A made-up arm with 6 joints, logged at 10 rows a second.
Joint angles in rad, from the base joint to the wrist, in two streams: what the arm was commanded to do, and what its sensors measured. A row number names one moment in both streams.
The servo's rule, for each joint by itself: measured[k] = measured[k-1] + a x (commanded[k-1-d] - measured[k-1]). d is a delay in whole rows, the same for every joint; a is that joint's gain. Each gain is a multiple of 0.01, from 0.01 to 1. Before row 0 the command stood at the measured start. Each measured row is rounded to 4 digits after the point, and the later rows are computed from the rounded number. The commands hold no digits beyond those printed.
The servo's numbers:
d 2
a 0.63 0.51 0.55 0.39 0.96 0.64
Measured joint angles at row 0: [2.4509 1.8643 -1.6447 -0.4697 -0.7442 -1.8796]
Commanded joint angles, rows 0 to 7: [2.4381 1.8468 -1.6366 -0.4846 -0.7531 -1.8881]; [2.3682 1.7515 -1.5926 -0.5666 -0.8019 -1.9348]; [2.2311 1.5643 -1.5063 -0.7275 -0.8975 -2.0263]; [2.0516 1.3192 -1.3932 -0.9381 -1.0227 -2.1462]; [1.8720 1.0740 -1.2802 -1.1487 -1.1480 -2.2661]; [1.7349 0.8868 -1.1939 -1.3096 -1.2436 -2.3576]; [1.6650 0.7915 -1.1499 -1.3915 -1.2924 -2.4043]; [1.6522 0.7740 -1.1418 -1.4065 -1.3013 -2.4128]
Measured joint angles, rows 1 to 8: [2.4509 1.8643 -1.6447 -0.4697 -0.7442 -1.8796]; [2.4509 1.8643 -1.6447 -0.4697 -0.7442 -1.8796]; [2.4428 1.8554 -1.6402 -0.4755 -0.7527 -1.8850]; [2.3958 1.8024 -1.6140 -0.5110 -0.7999 -1.9169]; [2.2920 1.6810 -1.5548 -0.5954 -0.8936 -1.9869]; [2.1405 1.4965 -1.4659 -0.7291 -1.0175 -2.0889]; [1.9713 1.2810 -1.3638 -0.8927 -1.1428 -2.2023]; [1.8224 1.0800 -1.2704 -1.0553 -1.2396 -2.3017]
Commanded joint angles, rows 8 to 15: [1.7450 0.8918 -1.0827 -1.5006 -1.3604 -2.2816]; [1.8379 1.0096 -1.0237 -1.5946 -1.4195 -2.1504]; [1.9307 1.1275 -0.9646 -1.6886 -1.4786 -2.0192]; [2.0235 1.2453 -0.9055 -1.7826 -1.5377 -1.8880]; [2.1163 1.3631 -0.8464 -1.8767 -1.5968 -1.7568]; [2.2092 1.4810 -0.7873 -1.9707 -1.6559 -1.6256]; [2.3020 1.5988 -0.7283 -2.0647 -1.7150 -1.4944]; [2.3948 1.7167 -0.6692 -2.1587 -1.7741 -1.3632]
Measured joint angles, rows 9 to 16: [1.7232 0.9329 -1.2041 -1.1864 -1.2903 -2.3674]; [1.6785 0.8519 -1.1698 -1.2722 -1.3009 -2.3965]; [1.7204 0.8722 -1.1219 -1.3613 -1.3580 -2.3230]; [1.7944 0.9423 -1.0679 -1.4523 -1.4170 -2.2125]; [1.8803 1.0368 -1.0111 -1.5445 -1.4761 -2.0888]; [1.9705 1.1431 -0.9530 -1.6374 -1.5352 -1.9603]; [2.0624 1.2553 -0.8944 -1.7307 -1.5943 -1.8301]; [2.1549 1.3704 -0.8355 -1.8243 -1.6534 -1.6992]
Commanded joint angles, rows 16 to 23: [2.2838 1.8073 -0.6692 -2.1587 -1.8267 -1.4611]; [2.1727 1.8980 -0.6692 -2.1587 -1.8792 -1.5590]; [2.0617 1.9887 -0.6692 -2.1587 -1.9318 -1.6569]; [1.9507 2.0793 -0.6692 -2.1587 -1.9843 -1.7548]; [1.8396 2.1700 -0.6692 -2.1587 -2.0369 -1.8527]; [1.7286 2.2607 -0.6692 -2.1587 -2.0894 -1.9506]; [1.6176 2.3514 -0.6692 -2.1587 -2.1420 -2.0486]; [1.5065 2.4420 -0.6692 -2.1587 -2.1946 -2.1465]
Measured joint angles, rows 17 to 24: [2.2476 1.4869 -0.7765 -1.9181 -1.7125 -1.5681]; [2.3403 1.6041 -0.7175 -2.0119 -1.7716 -1.4370]; [2.3047 1.7077 -0.6909 -2.0692 -1.8245 -1.4524]; [2.2215 1.8048 -0.6790 -2.1041 -1.8770 -1.5206]; [2.1208 1.8986 -0.6736 -2.1254 -1.9296 -1.6078]; [2.0136 1.9908 -0.6712 -2.1384 -1.9821 -1.7019]; [1.9040 2.0822 -0.6701 -2.1463 -2.0347 -1.7984]; [1.7935 2.1732 -0.6696 -2.1511 -2.0872 -1.8958]
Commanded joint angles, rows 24 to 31: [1.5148 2.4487 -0.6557 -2.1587 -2.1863 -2.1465]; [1.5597 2.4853 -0.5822 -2.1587 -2.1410 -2.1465]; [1.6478 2.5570 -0.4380 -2.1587 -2.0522 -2.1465]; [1.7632 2.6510 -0.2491 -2.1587 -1.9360 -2.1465]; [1.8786 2.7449 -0.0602 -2.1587 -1.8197 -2.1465]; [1.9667 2.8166 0.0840 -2.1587 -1.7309 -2.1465]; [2.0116 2.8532 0.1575 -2.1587 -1.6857 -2.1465]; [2.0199 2.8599 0.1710 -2.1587 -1.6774 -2.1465]
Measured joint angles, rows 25 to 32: [1.6827 2.2641 -0.6694 -2.1541 -2.1398 -1.9936]; [1.5717 2.3548 -0.6693 -2.1559 -2.1924 -2.0915]; [1.5359 2.4027 -0.6618 -2.1570 -2.1865 -2.1267]; [1.5509 2.4448 -0.6180 -2.1577 -2.1428 -2.1394]; [1.6119 2.5020 -0.5190 -2.1581 -2.0558 -2.1439]; [1.7072 2.5780 -0.3706 -2.1583 -1.9408 -2.1456]; [1.8152 2.6631 -0.1999 -2.1585 -1.8245 -2.1462]; [1.9106 2.7414 -0.0438 -2.1586 -1.7346 -2.1464]
